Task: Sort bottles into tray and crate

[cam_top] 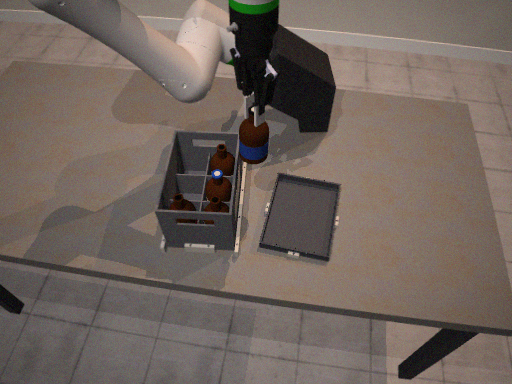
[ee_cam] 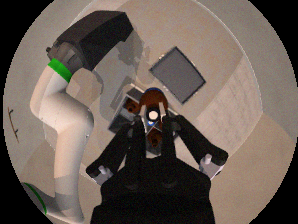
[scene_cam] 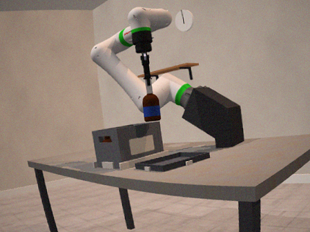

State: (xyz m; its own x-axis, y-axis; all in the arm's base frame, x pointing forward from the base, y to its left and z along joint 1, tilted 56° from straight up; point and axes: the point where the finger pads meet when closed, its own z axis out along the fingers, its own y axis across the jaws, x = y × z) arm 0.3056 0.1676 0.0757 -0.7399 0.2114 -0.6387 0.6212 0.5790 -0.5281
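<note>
The white-capped bottle is 8 cm below my hand. Also, from my hand: open bottle (25 cm below, 10 cm to the right, 3 cm behind); grey crate (25 cm below, 13 cm to the right, 6 cm ahead); dark tray (33 cm below, 14 cm to the left, 5 cm ahead).
</note>
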